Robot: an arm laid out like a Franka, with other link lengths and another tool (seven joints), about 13 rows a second.
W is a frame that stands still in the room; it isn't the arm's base.
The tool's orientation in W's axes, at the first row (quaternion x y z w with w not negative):
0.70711 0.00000 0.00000 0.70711
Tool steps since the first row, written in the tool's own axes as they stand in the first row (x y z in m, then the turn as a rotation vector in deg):
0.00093 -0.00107 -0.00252 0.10 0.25 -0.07
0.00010 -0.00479 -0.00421 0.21 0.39 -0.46
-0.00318 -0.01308 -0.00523 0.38 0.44 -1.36
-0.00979 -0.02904 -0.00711 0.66 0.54 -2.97
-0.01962 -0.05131 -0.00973 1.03 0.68 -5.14
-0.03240 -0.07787 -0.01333 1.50 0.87 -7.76
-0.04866 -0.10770 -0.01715 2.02 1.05 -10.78
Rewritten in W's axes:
0.00093 0.00252 -0.00107 0.10 0.07 0.25
0.00010 0.00421 -0.00479 0.21 0.46 0.39
-0.00318 0.00523 -0.01308 0.38 1.36 0.44
-0.00979 0.00711 -0.02904 0.66 2.97 0.54
-0.01962 0.00973 -0.05131 1.03 5.14 0.68
-0.03240 0.01333 -0.07787 1.50 7.76 0.87
-0.04866 0.01715 -0.10770 2.02 10.78 1.05

